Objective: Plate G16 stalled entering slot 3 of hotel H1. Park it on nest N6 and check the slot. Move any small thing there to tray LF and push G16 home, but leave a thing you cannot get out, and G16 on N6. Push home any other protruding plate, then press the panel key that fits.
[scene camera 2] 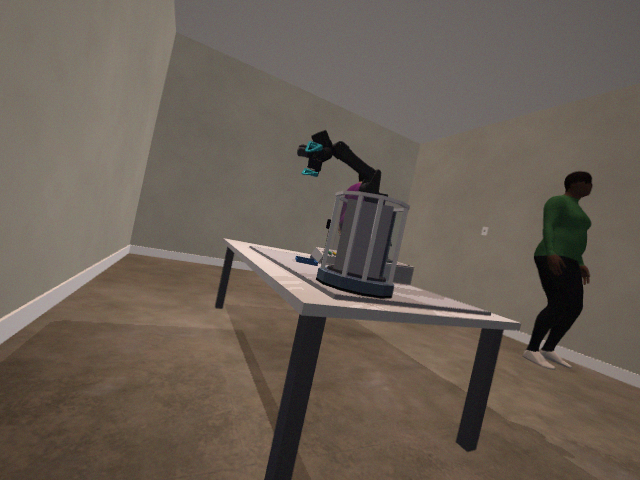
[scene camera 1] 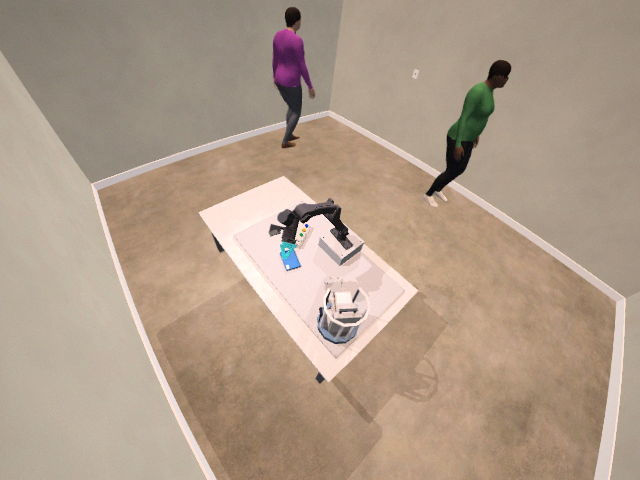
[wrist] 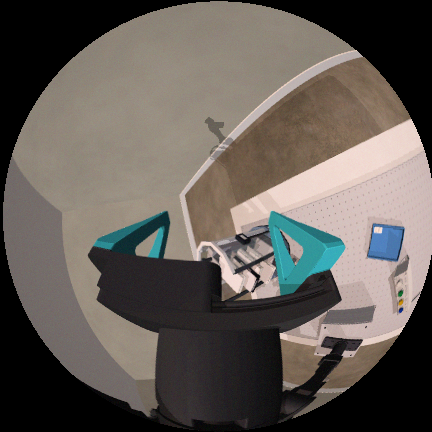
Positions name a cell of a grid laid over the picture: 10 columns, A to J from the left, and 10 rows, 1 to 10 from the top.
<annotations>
A round plate rack (wrist: F6): 0.44 m from the lens. A blue pad (wrist: I6) is 0.54 m from the lens. The marked spots on the round plate rack and the blue pad are 0.51 m apart.
</annotations>
